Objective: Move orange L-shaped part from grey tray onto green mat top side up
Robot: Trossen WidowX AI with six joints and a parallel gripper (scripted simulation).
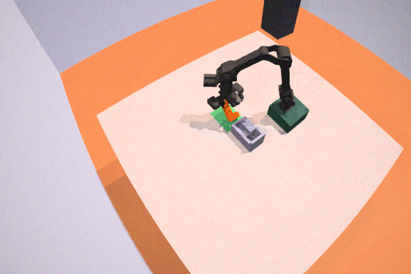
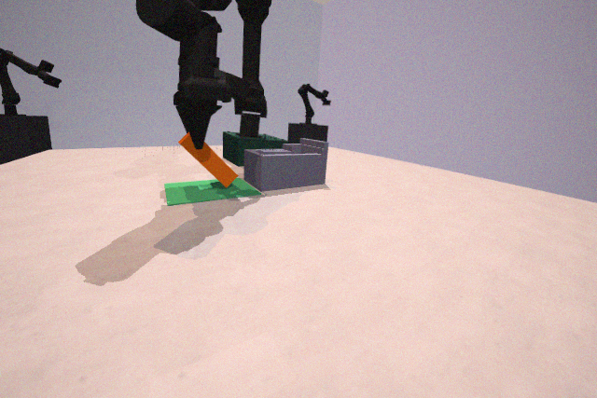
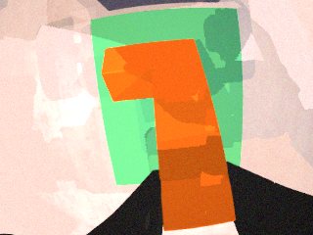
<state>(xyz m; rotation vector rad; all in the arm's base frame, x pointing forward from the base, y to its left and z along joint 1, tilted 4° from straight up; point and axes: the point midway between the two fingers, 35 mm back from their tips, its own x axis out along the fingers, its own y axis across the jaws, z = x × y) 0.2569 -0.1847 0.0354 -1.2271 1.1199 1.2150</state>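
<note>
Now: gripper tip 90 mm above the green mat and 20 mm to the right of it. Also, from my gripper tip: orange L-shaped part (30 mm to the left, 30 mm below, 20 mm behind).
</note>
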